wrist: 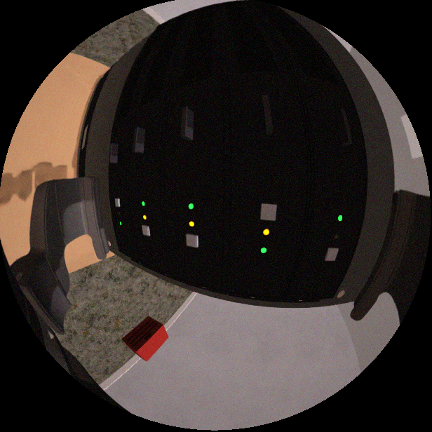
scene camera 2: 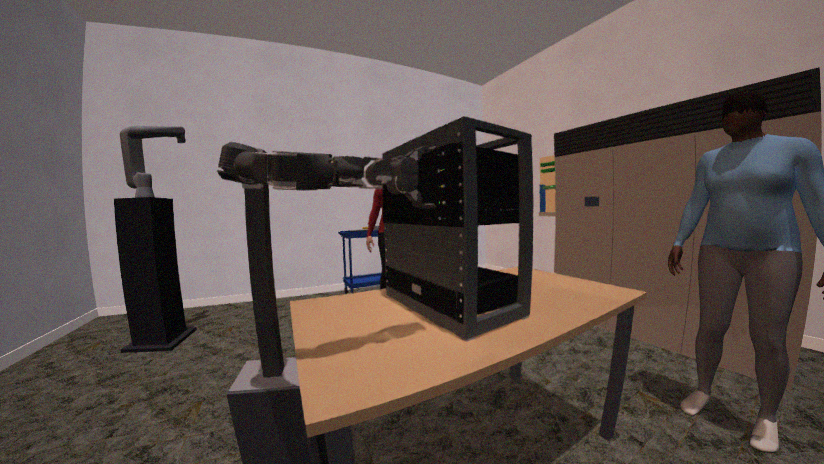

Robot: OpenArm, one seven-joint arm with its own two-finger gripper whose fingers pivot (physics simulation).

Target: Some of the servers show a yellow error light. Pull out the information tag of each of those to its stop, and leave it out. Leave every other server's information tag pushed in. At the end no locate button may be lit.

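The black rack (scene camera 2: 469, 230) (wrist: 381, 165) stands on the table with a stack of servers. In the wrist view, five server fronts run side by side. Three show a yellow light (wrist: 144, 217) (wrist: 191, 224) (wrist: 266, 232); the leftmost and rightmost show green and no yellow. Each front has a pale square (wrist: 268, 212), none brightly lit. Thin grey tabs (wrist: 114, 152) (wrist: 140, 140) (wrist: 188, 123) (wrist: 267, 115) (wrist: 346, 126), apparently the information tags, show above; how far each stands out is unclear. My gripper (scene camera 2: 427, 177) (wrist: 202, 242) is open and empty, fingers spread wide before the servers.
The wooden table (scene camera 2: 369, 368) (wrist: 50, 115) bears the rack. A person in blue (scene camera 2: 749, 190) stands at the right. A person in red (scene camera 2: 375, 213) and a blue cart (scene camera 2: 360, 281) are behind the rack. Another arm stands on a black pedestal (scene camera 2: 147, 265). A red block-shaped thing (wrist: 152, 345) shows low in the wrist view.
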